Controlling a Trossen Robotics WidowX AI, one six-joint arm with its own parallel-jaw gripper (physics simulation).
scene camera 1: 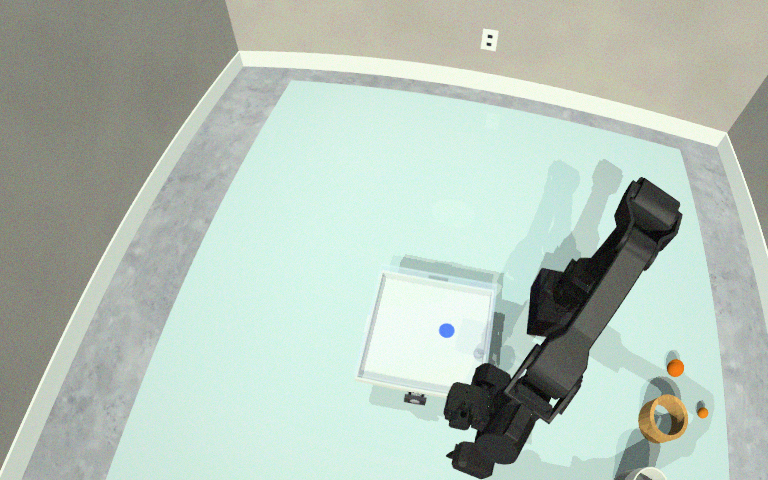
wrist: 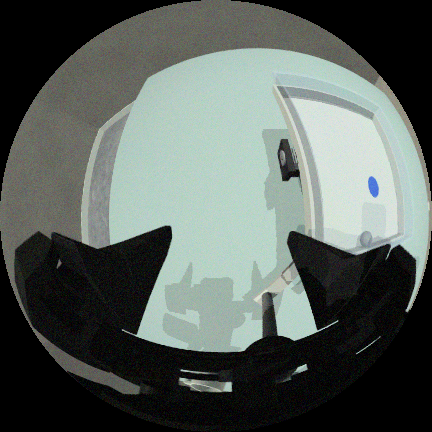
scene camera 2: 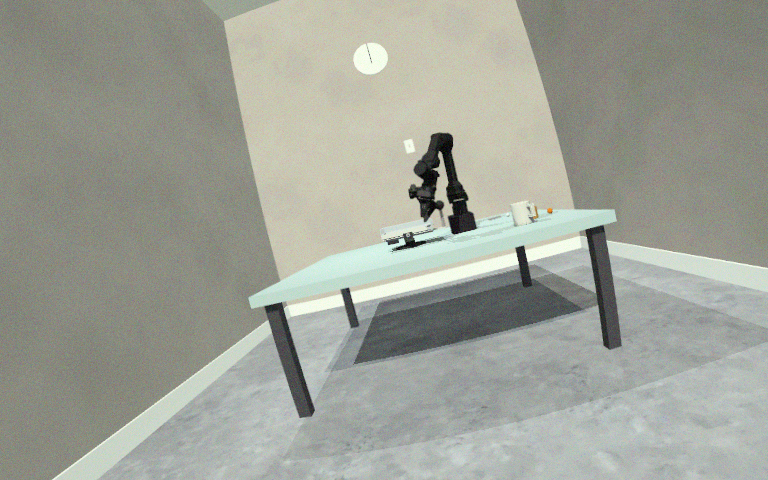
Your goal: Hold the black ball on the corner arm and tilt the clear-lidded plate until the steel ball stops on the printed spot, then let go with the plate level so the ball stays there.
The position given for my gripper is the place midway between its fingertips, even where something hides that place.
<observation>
My gripper (scene camera 1: 454, 433) is open and holds nothing. Further things: a clear-lidded white plate (wrist: 356, 189).
My gripper shows as well in the wrist view (wrist: 232, 235).
</observation>
